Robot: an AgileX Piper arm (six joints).
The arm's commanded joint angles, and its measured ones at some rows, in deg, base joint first. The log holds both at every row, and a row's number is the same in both.
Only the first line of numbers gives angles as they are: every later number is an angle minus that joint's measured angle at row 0.
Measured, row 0: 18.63, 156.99, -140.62, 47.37, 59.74, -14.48
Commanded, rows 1 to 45: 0.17, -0.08, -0.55, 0.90, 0.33, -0.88; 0.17, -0.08, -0.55, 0.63, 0.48, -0.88; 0.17, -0.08, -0.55, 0.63, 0.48, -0.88; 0.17, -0.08, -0.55, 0.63, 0.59, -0.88; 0.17, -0.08, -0.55, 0.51, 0.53, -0.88; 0.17, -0.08, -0.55, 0.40, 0.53, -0.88; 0.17, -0.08, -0.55, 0.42, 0.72, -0.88; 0.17, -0.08, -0.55, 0.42, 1.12, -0.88; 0.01, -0.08, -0.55, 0.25, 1.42, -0.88; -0.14, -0.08, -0.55, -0.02, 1.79, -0.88; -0.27, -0.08, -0.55, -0.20, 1.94, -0.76; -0.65, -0.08, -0.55, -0.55, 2.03, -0.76; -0.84, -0.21, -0.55, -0.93, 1.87, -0.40; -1.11, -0.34, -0.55, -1.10, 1.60, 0.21; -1.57, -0.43, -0.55, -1.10, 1.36, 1.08; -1.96, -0.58, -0.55, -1.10, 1.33, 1.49; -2.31, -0.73, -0.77, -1.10, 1.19, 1.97; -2.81, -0.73, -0.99, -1.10, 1.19, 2.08; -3.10, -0.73, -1.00, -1.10, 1.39, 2.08; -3.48, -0.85, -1.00, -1.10, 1.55, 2.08; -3.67, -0.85, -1.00, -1.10, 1.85, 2.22; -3.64, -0.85, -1.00, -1.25, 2.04, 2.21; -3.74, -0.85, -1.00, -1.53, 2.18, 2.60; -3.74, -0.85, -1.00, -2.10, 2.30, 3.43; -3.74, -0.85, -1.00, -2.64, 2.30, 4.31; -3.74, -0.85, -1.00, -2.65, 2.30, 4.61; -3.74, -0.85, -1.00, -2.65, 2.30, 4.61; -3.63, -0.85, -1.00, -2.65, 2.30, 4.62; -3.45, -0.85, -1.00, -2.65, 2.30, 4.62; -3.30, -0.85, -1.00, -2.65, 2.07, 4.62; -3.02, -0.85, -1.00, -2.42, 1.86, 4.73; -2.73, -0.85, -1.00, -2.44, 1.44, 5.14; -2.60, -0.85, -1.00, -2.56, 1.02, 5.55; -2.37, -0.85, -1.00, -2.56, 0.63, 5.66; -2.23, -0.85, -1.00, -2.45, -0.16, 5.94; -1.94, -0.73, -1.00, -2.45, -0.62, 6.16; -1.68, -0.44, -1.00, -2.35, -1.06, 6.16; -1.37, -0.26, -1.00, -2.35, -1.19, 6.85; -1.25, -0.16, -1.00, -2.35, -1.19, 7.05; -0.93, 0.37, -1.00, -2.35, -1.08, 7.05; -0.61, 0.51, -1.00, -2.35, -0.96, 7.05; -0.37, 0.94, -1.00, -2.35, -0.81, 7.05; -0.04, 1.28, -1.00, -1.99, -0.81, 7.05; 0.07, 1.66, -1.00, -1.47, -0.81, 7.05; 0.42, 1.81, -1.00, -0.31, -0.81, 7.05
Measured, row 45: -0.65, 0.66, -0.64, -2.26, -0.51, 6.81
